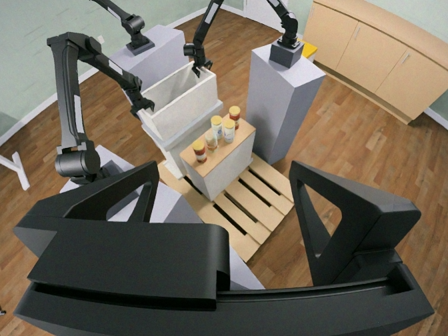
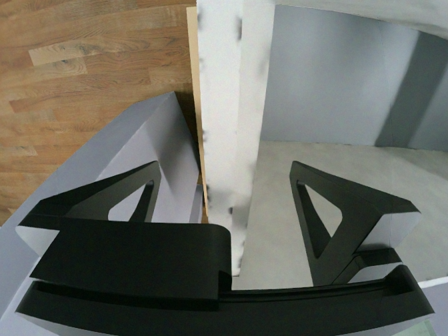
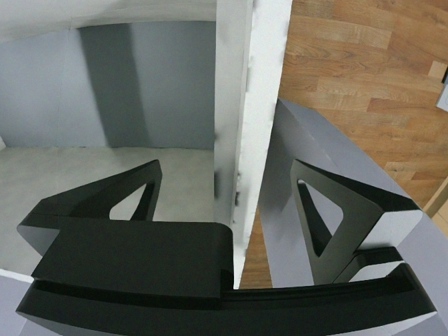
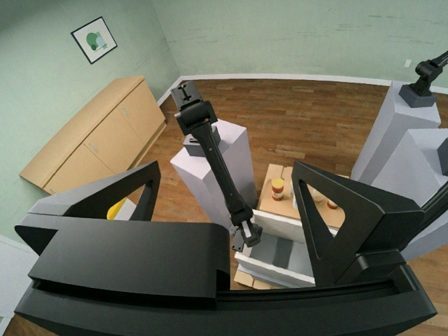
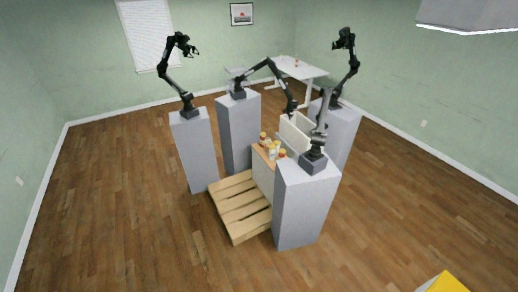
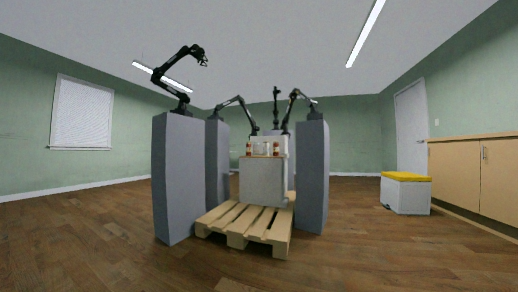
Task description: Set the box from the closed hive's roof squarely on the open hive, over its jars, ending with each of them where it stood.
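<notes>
The white open-topped box [image 1: 185, 107] [image 4: 275, 222] [image 5: 292, 132] sits on the closed hive's grey roof [image 1: 195, 125]. Arm2's gripper [image 2: 225, 165] is open, its fingers either side of one end wall of the box [image 2: 225, 125]. Arm3's gripper [image 3: 226, 162] is open, its fingers either side of the other end wall of the box [image 3: 250, 100]. Arm1's gripper [image 1: 225, 166] and arm4's gripper [image 4: 226, 165] are open, away from the box. Several yellow-lidded jars [image 1: 229, 131] [image 4: 277, 189] [image 6: 276, 148] stand upright on the open hive [image 1: 225, 172] [image 6: 260, 180], beside the closed hive.
Both hives stand on a wooden pallet [image 1: 277, 192] [image 5: 240, 215] [image 6: 220, 217]. Tall grey pedestals [image 5: 307, 210] [image 6: 180, 175] surround them closely and carry the arms. A yellow-lidded white bin [image 6: 406, 195] stands near the wooden cabinets [image 6: 455, 170]. A white table [image 5: 300, 69] stands farther back.
</notes>
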